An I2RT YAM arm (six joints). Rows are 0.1 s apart.
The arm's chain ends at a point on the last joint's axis. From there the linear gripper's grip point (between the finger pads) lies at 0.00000 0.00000 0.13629 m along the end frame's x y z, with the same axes.
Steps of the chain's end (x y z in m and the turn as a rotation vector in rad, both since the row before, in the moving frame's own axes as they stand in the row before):
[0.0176 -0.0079 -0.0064 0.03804 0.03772 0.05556]
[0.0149 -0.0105 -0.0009 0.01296 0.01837 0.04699]
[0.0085 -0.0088 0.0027 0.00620 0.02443 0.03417]
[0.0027 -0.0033 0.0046 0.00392 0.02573 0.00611]
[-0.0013 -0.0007 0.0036 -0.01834 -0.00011 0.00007]
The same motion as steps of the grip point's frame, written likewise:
[0.0229 -0.0129 -0.0066 0.03804 0.03772 0.05556]
[0.0174 -0.0122 -0.0009 0.01296 0.01837 0.04699]
[0.0118 -0.0096 0.0027 0.00620 0.02443 0.03417]
[0.0062 -0.0038 0.0046 0.00392 0.02573 0.00611]
[-0.0013 0.0018 0.0036 -0.01834 -0.00011 0.00007]

